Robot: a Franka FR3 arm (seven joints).
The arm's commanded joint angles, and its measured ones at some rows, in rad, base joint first. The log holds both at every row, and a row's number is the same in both.
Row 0, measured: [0.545 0.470 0.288 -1.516 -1.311 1.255 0.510]
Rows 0 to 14, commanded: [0.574 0.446 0.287 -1.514 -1.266 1.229 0.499]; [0.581 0.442 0.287 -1.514 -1.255 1.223 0.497]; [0.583 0.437 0.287 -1.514 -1.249 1.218 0.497]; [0.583 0.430 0.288 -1.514 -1.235 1.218 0.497]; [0.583 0.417 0.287 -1.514 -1.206 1.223 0.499]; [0.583 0.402 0.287 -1.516 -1.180 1.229 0.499]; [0.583 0.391 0.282 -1.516 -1.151 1.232 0.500]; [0.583 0.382 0.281 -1.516 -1.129 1.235 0.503]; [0.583 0.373 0.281 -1.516 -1.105 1.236 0.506]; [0.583 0.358 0.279 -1.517 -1.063 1.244 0.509]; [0.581 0.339 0.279 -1.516 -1.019 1.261 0.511]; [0.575 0.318 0.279 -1.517 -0.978 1.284 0.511]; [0.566 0.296 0.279 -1.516 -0.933 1.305 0.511]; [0.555 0.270 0.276 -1.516 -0.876 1.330 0.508]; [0.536 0.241 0.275 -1.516 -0.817 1.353 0.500]
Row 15, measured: [0.581 0.330 0.278 -1.502 -0.964 1.279 0.511]
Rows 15 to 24, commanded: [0.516 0.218 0.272 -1.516 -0.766 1.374 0.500]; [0.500 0.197 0.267 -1.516 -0.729 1.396 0.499]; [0.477 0.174 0.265 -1.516 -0.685 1.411 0.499]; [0.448 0.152 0.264 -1.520 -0.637 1.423 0.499]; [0.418 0.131 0.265 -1.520 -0.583 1.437 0.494]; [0.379 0.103 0.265 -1.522 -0.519 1.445 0.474]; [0.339 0.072 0.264 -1.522 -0.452 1.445 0.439]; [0.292 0.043 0.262 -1.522 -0.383 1.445 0.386]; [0.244 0.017 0.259 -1.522 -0.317 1.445 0.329]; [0.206 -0.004 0.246 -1.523 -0.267 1.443 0.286]
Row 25, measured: [0.335 0.085 0.252 -1.494 -0.429 1.417 0.419]
